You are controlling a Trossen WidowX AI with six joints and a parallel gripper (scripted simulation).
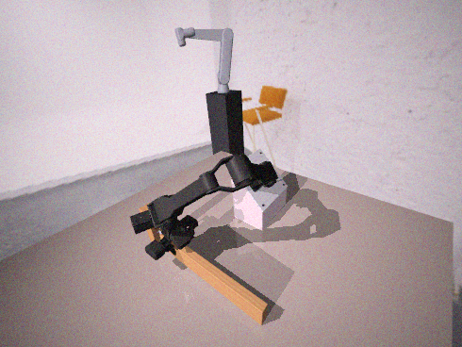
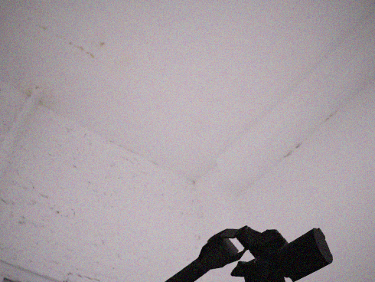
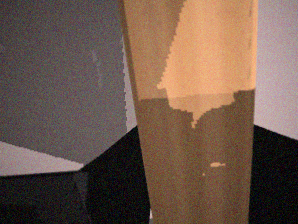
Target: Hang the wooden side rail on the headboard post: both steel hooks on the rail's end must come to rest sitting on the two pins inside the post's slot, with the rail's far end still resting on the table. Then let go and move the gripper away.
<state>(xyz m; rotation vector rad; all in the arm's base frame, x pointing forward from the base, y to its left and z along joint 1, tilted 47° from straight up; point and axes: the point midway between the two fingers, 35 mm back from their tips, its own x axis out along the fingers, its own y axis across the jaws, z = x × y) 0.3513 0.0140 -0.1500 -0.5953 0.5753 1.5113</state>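
Right now my gripper tip is 14 cm to the left of the headboard post and 4 cm below it.
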